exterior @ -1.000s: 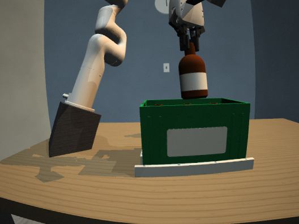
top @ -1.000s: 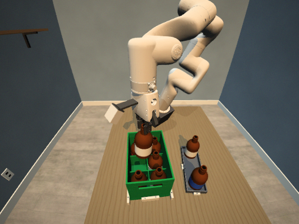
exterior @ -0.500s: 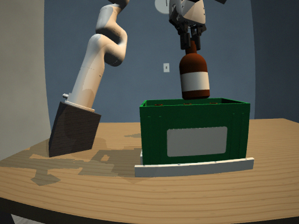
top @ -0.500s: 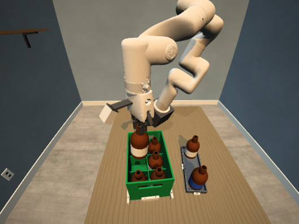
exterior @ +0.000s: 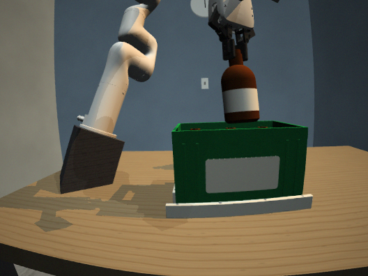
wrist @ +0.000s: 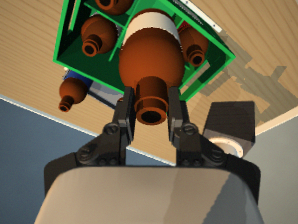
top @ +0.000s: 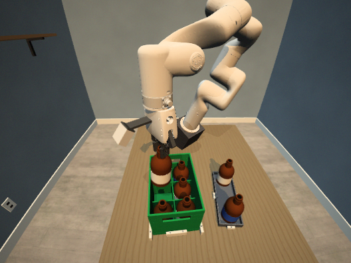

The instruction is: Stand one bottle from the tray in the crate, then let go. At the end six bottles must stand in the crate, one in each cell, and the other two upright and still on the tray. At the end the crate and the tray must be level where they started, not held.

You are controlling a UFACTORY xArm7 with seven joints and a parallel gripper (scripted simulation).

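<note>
Now: the green crate 25 cm below my hand and 4 cm to the left of it.
</note>
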